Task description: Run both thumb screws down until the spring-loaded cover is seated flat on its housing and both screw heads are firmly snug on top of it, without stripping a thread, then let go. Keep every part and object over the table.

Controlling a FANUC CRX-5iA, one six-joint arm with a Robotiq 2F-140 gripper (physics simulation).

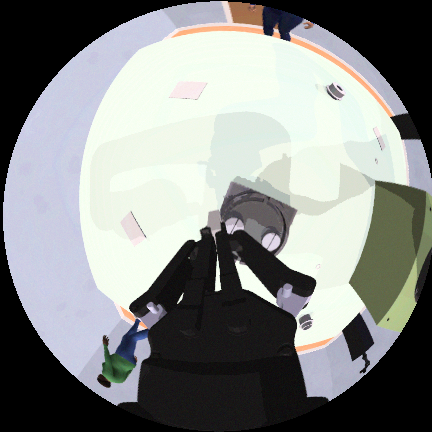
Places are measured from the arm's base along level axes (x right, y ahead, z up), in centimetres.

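Pixels of known places: gripper, between the fingertips: [215, 218].
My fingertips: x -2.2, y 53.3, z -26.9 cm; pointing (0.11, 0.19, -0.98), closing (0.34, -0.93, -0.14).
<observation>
Behind a point stands the place of what it marks.
The housing [287, 206] @(x 1.2, y 41.8, z -29.3 cm) is a grey square block right of the fingertips. Its dark round cover [260, 212] @(x -0.4, y 46.6, z -28.1 cm) sits within a dark ring; whether it is flat on the housing cannot be told from above. Two pale, round, slotted screw heads stand on the cover: the near-left screw head [233, 225] @(x -2.8, y 50.4, z -26.7 cm) is close beside the fingers and partly hidden at its lower edge, and the right screw head [271, 240] @(x -4.2, y 44.1, z -26.6 cm) shows beyond the right finger linkage. Their height over the cover cannot be judged. My gripper [215, 218] @(x -2.2, y 53.3, z -26.9 cm) is shut and empty, its tips just left of the housing and the nearer screw head.
A large green block-like object [392, 240] @(x 0.8, y 8.8, z -21.3 cm) stands at the right. A small grey cylindrical part [336, 91] @(x 34.3, y 28.3, z -29.3 cm) is at the upper right, another [306, 321] @(x -32.2, y 20.4, z -29.7 cm) at the lower right. Pale pink squares [188, 90] @(x 25.0, y 64.5, z -33.0 cm) [133, 228] @(x -10.4, y 74.8, z -33.0 cm) lie on the white table [150, 65] @(x 44.2, y 83.4, z -33.3 cm). Two people stand beyond the table's edges.
</observation>
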